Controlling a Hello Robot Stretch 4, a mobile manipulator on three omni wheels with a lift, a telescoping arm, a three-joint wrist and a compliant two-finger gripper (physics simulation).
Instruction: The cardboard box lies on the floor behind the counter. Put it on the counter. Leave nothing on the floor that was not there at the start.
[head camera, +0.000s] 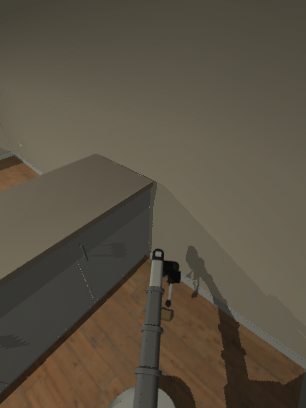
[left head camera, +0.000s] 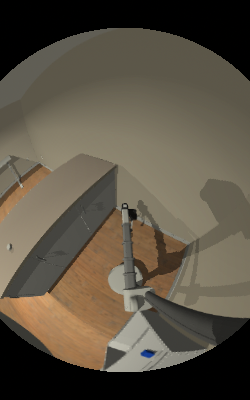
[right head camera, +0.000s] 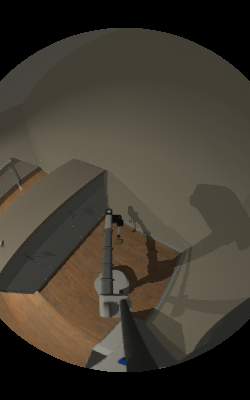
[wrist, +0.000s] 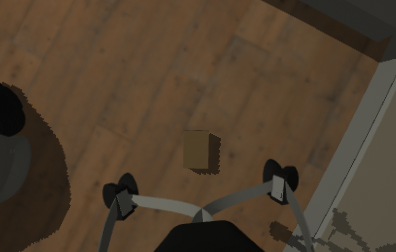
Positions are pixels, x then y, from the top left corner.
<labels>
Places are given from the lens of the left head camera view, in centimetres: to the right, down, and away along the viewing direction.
counter (left head camera: 53, 220): -52, 15, 66
</labels>
